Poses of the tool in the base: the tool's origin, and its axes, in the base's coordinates. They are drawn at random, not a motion.
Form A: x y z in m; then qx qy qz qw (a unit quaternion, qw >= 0).
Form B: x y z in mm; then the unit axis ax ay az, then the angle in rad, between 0 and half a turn. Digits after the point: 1 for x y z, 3 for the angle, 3 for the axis.
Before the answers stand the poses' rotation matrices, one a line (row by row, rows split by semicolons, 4 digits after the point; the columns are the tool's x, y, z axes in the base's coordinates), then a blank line. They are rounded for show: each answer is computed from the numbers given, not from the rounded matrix.
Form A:
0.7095 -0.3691 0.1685 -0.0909 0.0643 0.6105 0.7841
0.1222 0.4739 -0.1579 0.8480 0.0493 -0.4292 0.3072
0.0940 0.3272 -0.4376 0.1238 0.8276 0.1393 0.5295
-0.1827 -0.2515 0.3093 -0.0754 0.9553 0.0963 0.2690
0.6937 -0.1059 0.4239 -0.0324 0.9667 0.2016 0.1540
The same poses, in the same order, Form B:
0.2463 -0.9692 -0.0102; 0.9458 0.2380 0.2211; -0.2118 -0.0640 0.9752
0.6268 0.3473 -0.6976; -0.1801 -0.8064 -0.5633; -0.7581 0.4786 -0.4429
-0.4086 0.0574 0.9109; 0.3524 0.9305 0.0995; -0.8419 0.3617 -0.4005
-0.8439 -0.1959 0.4995; -0.0923 0.9701 0.2246; -0.5285 0.1434 -0.8367
-0.9505 -0.1247 0.2847; -0.0005 0.9166 0.3998; -0.3108 0.3798 -0.8713

709.5 -369.1 168.5 -0.146 0.104 0.984 1.339
122.2 473.9 -157.9 0.891 0.052 -0.451 2.517
94.0 327.2 -437.6 0.146 0.976 0.164 2.026
-182.7 -251.5 309.3 -0.078 0.992 0.100 2.597
693.7 -105.9 423.9 -0.033 0.978 0.204 2.832

